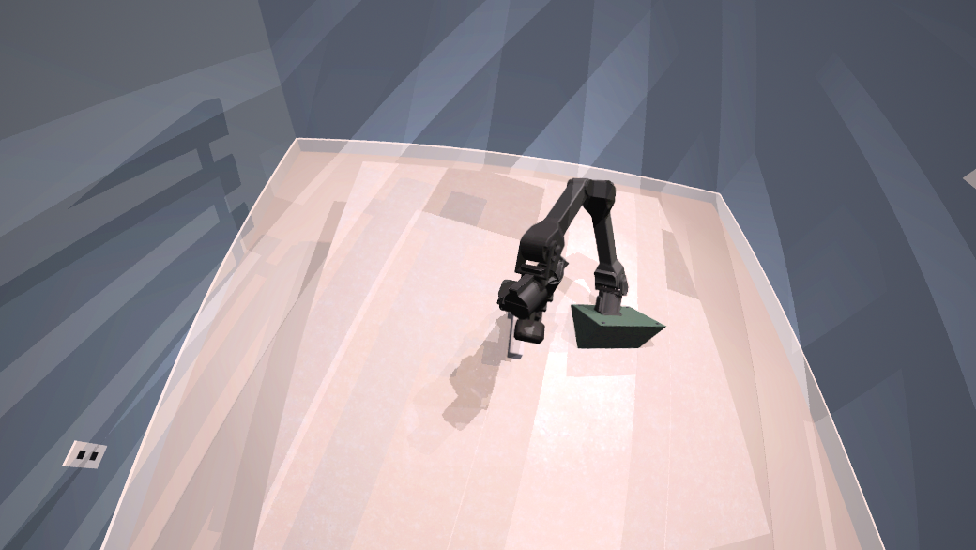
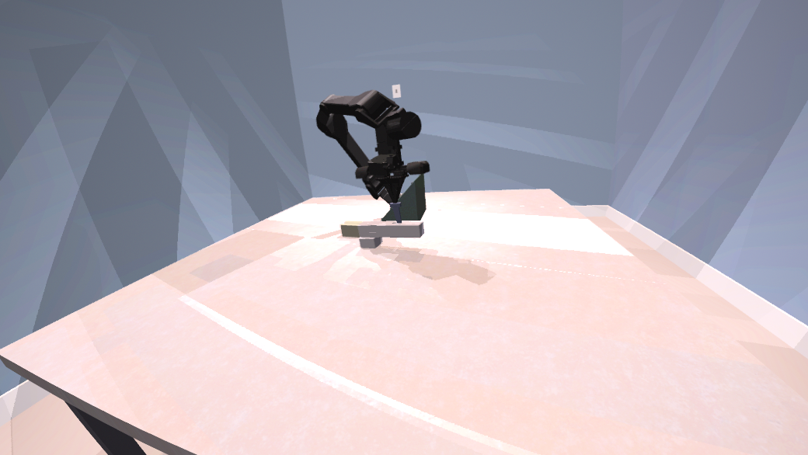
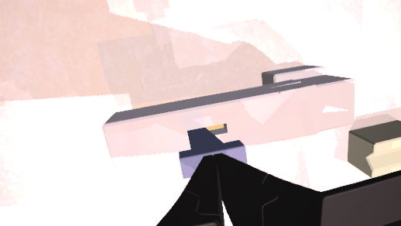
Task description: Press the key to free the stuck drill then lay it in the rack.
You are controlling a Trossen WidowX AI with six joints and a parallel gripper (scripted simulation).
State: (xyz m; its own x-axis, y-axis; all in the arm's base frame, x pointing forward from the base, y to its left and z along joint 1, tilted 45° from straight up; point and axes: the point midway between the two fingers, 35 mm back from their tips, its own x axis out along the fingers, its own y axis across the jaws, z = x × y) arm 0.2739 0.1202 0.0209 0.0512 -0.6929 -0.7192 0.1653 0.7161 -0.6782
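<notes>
The blue key lies 30 mm below my gripper tip. From my gripper tip the other things lie so: drill: 10 mm behind, 50 mm to the right, 80 mm below; rack: 110 mm behind, 180 mm to the right, 110 mm below.
</notes>
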